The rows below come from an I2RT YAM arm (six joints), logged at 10 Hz.
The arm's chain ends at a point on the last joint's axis. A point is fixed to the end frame.
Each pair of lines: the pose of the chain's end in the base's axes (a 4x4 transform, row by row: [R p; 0 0 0 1], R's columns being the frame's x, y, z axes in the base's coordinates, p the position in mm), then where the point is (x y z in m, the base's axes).
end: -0.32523, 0.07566, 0.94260, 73.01; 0.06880, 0.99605, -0.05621, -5.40; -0.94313, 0.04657, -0.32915, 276.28; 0, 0, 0, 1
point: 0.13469 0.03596 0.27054
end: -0.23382, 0.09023, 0.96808, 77.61; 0.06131, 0.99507, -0.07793, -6.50; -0.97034, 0.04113, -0.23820, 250.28; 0, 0, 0, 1
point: 0.14034 0.03366 0.24986
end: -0.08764, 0.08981, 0.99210, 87.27; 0.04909, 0.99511, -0.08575, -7.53; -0.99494, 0.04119, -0.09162, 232.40; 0, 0, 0, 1
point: 0.14964 0.03232 0.24073
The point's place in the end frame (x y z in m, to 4 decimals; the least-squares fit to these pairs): -0.0118 0.0456 0.0577
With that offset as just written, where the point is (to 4 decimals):
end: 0.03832, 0.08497, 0.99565, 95.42; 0.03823, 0.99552, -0.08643, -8.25; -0.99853, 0.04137, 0.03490, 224.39; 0, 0, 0, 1
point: 0.1563 0.0317 0.2401
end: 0.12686, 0.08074, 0.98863, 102.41; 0.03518, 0.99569, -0.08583, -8.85; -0.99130, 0.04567, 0.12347, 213.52; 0, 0, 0, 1
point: 0.1616 0.0312 0.2344
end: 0.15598, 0.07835, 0.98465, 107.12; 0.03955, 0.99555, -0.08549, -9.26; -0.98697, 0.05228, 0.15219, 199.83; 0, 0, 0, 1
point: 0.1657 0.0307 0.2226
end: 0.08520, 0.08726, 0.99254, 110.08; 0.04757, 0.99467, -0.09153, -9.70; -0.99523, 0.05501, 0.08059, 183.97; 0, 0, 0, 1
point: 0.1703 0.0298 0.2029
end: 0.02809, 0.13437, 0.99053, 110.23; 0.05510, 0.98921, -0.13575, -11.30; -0.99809, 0.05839, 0.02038, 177.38; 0, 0, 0, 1
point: 0.1732 0.0253 0.1930
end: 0.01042, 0.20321, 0.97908, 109.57; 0.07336, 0.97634, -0.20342, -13.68; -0.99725, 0.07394, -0.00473, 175.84; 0, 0, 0, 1
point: 0.1752 0.0182 0.1907
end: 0.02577, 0.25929, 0.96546, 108.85; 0.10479, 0.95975, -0.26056, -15.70; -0.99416, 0.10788, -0.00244, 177.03; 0, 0, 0, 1
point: 0.1761 0.0118 0.1935
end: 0.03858, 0.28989, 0.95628, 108.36; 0.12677, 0.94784, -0.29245, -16.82; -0.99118, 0.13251, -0.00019, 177.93; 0, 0, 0, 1
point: 0.1763 0.0080 0.1957
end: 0.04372, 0.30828, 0.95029, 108.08; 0.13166, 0.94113, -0.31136, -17.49; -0.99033, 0.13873, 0.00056, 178.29; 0, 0, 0, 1
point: 0.1765 0.0059 0.1963
